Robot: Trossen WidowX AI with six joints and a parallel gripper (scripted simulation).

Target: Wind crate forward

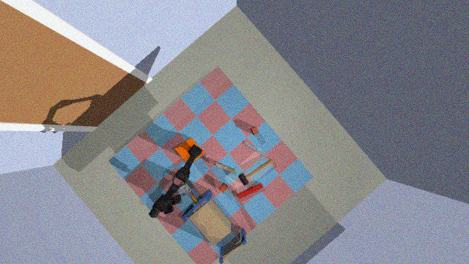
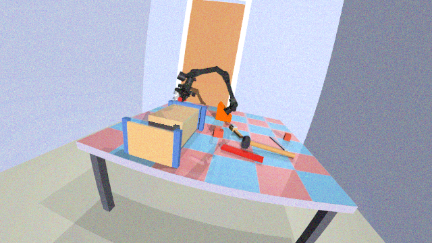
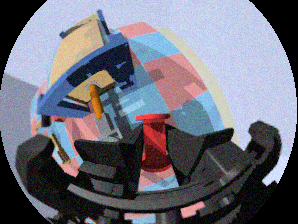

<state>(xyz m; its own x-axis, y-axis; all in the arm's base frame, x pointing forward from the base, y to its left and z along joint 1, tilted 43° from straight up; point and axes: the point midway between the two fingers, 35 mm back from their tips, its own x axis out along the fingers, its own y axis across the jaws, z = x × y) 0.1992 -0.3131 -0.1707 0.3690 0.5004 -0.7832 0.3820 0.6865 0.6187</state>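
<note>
The blue steel frame lies 14 cm ahead of my gripper tip, 11 cm to the left of it and 2 cm below it. The rest, counted from my gripper tip: winch (4 cm behind, 10 cm to the left, 10 cm below); dark red knob (1 cm behind, 1 cm to the left); cubby (38 cm ahead, 12 cm to the left, 5 cm below).
</note>
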